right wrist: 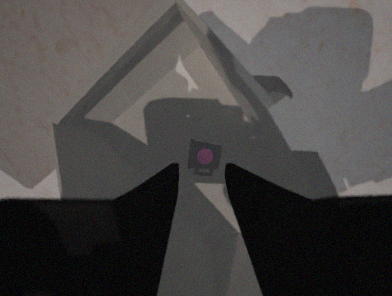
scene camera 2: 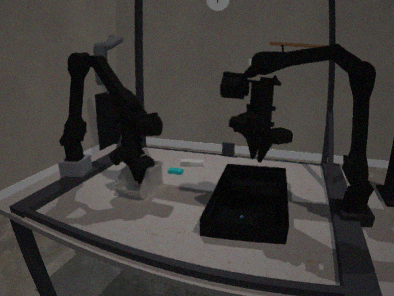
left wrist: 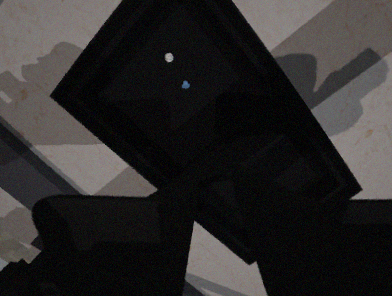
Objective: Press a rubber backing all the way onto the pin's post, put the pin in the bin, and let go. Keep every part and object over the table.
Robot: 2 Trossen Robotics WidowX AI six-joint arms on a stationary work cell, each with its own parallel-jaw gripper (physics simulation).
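Seen in the pictures: left gripper, fingertip midpoint: [scene camera 2: 256,160] [left wrist: 215,170]; right gripper, fingertip midpoint: [right wrist: 202,169] [scene camera 2: 138,182]; left arm's base at its link origin: [scene camera 2: 354,207]; right arm's base at its link origin: [scene camera 2: 74,158].
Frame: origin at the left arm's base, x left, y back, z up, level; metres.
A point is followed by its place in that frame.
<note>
The pin [right wrist: 193,150] @(z -0.019, x -0.045, y -0.676 m) is a small dark grey square with a loop on one side; a pink round disc [right wrist: 205,156] @(z -0.009, x -0.050, y -0.682 m), which looks like a backing, lies on its middle. My right gripper [right wrist: 202,169] @(z -0.007, x -0.055, y -0.675 m) [scene camera 2: 140,183] @(z -0.007, x -0.055, y -0.675 m) is open, pointing down at the pale bin [scene camera 2: 154,175] @(z 0.014, x -0.078, y -0.625 m) [right wrist: 75,155] @(z 0.008, x 0.003, y -0.632 m). The pin shows beyond and between its fingertips, with a gap on each side. How far the disc sits on the post cannot be told. My left gripper [scene camera 2: 256,160] @(z 0.117, x -0.013, y -0.302 m) [left wrist: 215,171] @(z 0.117, x -0.013, y -0.302 m) is slightly open and empty above the black tray's far end.
The black tray [scene camera 2: 245,233] @(z -0.009, x 0.144, y -0.305 m) [left wrist: 300,120] @(z 0.005, x -0.087, y -0.404 m) stands right of the bin in the scene view. It holds a small blue piece [scene camera 2: 242,216] @(z -0.021, x 0.049, y -0.323 m) [left wrist: 185,85] @(z -0.017, x 0.046, y -0.325 m) and a small white piece [left wrist: 169,57] @(z -0.021, x 0.085, y -0.334 m). A teal block [scene camera 2: 175,171] @(z -0.022, x -0.213, y -0.602 m) and a white block [scene camera 2: 192,162] @(z -0.017, x -0.305, y -0.564 m) lie behind, between bin and tray.
</note>
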